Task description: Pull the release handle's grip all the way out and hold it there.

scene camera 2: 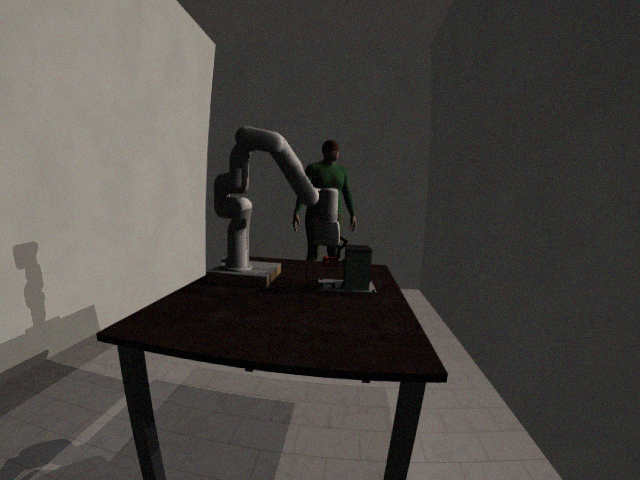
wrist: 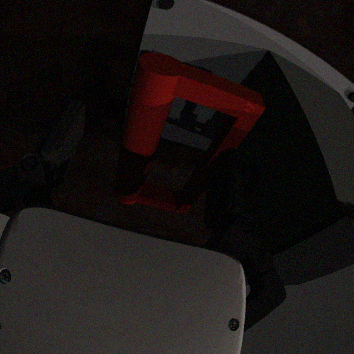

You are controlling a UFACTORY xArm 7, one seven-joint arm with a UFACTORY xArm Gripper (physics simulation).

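The release handle's red grip (scene camera 2: 326, 258) (wrist: 146, 117) is a rectangular frame beside a dark upright housing (scene camera 2: 357, 268) (wrist: 292, 165). My gripper (scene camera 2: 333, 253) (wrist: 151, 138) is open at the grip. In the wrist view one dark finger stands to the left of the red frame, with a gap to it, and the other is at its right, close to the housing. The grip's long bar lies between the two fingers, not clasped. The right finger is very dark, and whether it touches the frame I cannot tell. The handle's connection to the housing is hidden.
The housing stands on a pale base plate (scene camera 2: 330, 282) (wrist: 225, 25) on the dark table (scene camera 2: 268, 320). The arm's mounting block (scene camera 2: 242, 275) is at the table's left back. A person in green (scene camera 2: 330, 173) stands behind the table.
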